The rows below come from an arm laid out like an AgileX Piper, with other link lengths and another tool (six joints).
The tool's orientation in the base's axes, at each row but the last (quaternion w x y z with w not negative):
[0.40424, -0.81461, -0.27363, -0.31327]
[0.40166, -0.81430, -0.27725, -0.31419]
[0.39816, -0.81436, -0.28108, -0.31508]
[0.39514, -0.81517, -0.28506, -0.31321]
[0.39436, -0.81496, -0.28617, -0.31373]
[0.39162, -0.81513, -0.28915, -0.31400]
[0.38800, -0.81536, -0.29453, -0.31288]
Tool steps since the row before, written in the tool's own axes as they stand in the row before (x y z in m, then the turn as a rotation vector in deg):
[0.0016, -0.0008, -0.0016, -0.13, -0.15, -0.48]
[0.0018, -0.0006, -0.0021, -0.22, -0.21, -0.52]
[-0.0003, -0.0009, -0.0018, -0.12, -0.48, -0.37]
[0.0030, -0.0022, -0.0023, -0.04, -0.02, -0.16]
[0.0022, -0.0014, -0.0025, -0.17, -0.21, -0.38]
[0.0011, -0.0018, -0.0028, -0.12, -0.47, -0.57]
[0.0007, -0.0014, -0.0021, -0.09, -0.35, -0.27]
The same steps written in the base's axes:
[0.0000, -0.0006, 0.0023, -0.33, -0.34, 0.21]
[0.0001, -0.0011, 0.0026, -0.44, -0.36, 0.19]
[-0.0014, -0.0011, 0.0011, -0.52, -0.08, 0.32]
[-0.0003, -0.0001, 0.0044, -0.09, -0.13, 0.06]
[-0.0003, -0.0008, 0.0035, -0.37, -0.24, 0.16]
[-0.0014, -0.0011, 0.0030, -0.58, -0.25, 0.41]
[-0.0012, -0.0008, 0.0022, -0.39, -0.06, 0.23]

